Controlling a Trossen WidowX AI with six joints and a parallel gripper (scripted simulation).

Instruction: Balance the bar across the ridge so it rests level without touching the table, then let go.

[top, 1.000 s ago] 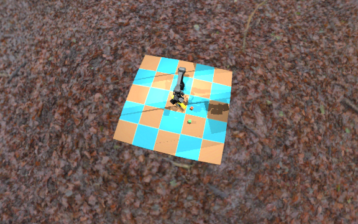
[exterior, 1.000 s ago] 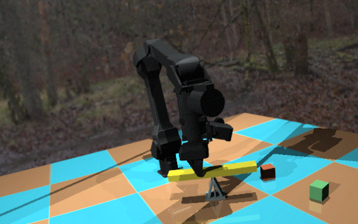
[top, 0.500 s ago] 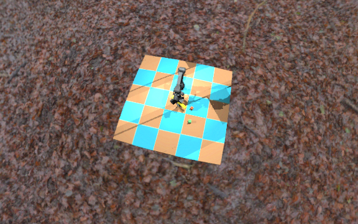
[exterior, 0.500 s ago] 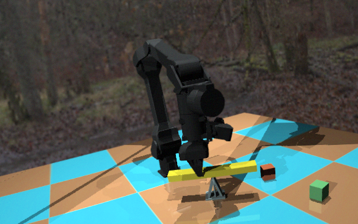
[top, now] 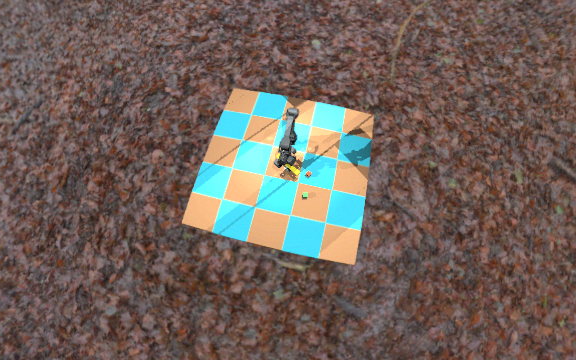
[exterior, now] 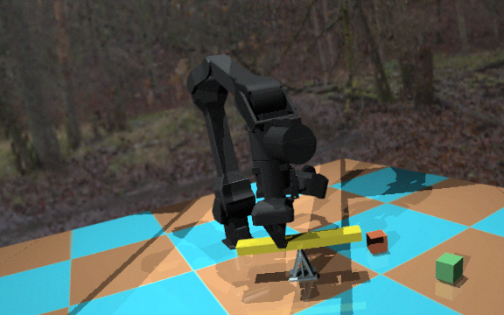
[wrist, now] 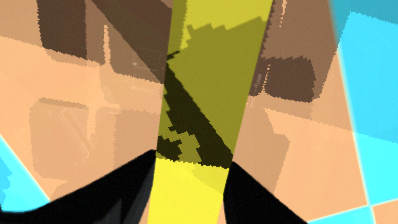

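Right now the yellow bar is 30 mm to the left of my gripper tip and 20 mm ahead of it. Also, from my gripper tip: red cube (190 mm to the left, 50 mm below, 30 mm ahead); green cube (200 mm to the left, 200 mm ahead, 50 mm below).
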